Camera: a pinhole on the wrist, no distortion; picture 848 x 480 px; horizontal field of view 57.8 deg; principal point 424.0 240.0 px. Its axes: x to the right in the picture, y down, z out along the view. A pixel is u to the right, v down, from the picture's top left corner.
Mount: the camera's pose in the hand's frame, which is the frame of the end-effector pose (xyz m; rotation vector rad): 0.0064 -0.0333 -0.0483 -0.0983 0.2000 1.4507
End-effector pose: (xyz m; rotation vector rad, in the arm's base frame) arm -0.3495 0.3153 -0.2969 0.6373 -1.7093 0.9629
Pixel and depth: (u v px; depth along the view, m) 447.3 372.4 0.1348
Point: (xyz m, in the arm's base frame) -0.3901 0.2436 -0.3149
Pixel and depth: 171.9 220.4 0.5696
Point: -0.5594 -0.2017 -0.3050
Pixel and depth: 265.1 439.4 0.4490
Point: -0.5164 -0.0516 -0.4323
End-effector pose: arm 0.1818 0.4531 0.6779 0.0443 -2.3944 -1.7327
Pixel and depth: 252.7 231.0 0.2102
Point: 0.1311 0.5941 0.5926
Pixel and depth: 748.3 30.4 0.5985
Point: -0.1092 0.9688 0.8538
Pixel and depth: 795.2 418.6 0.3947
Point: 0.1842 0.8205 0.8055
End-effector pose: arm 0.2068 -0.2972 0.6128 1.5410 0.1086 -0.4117
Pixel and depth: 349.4 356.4 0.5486
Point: 0.0844 -0.7848 0.6720
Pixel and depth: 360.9 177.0 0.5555
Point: 0.2021 -0.8074 0.6240
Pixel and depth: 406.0 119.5 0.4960
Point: 0.2492 -0.7484 0.6284
